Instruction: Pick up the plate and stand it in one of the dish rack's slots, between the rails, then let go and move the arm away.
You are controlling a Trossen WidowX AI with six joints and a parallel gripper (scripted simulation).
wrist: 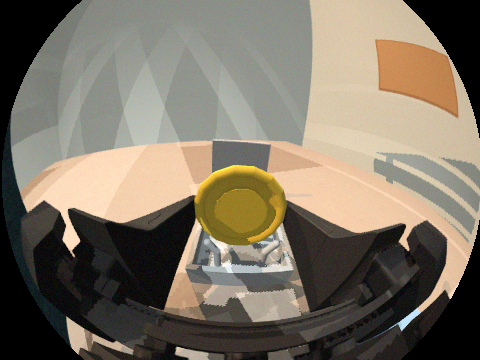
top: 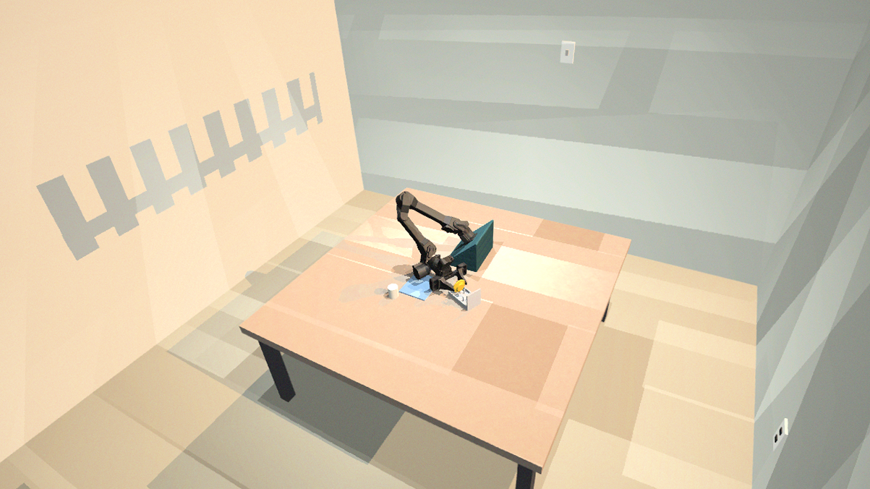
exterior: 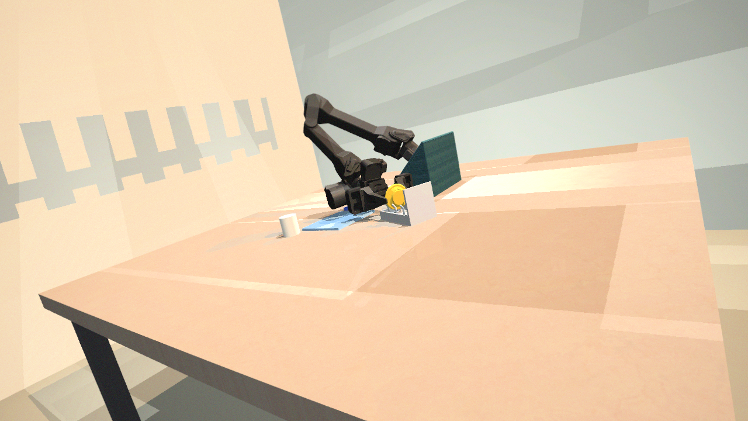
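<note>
The yellow plate is 10 mm to the right of my gripper tip. Round my gripper tip: blue spoon 120 mm behind, 230 mm to the right, 40 mm below; then dish rack 10 mm ahead, 20 mm to the left, 30 mm below; then light blue mat 10 mm ahead, 190 mm to the right, 50 mm below.
</note>
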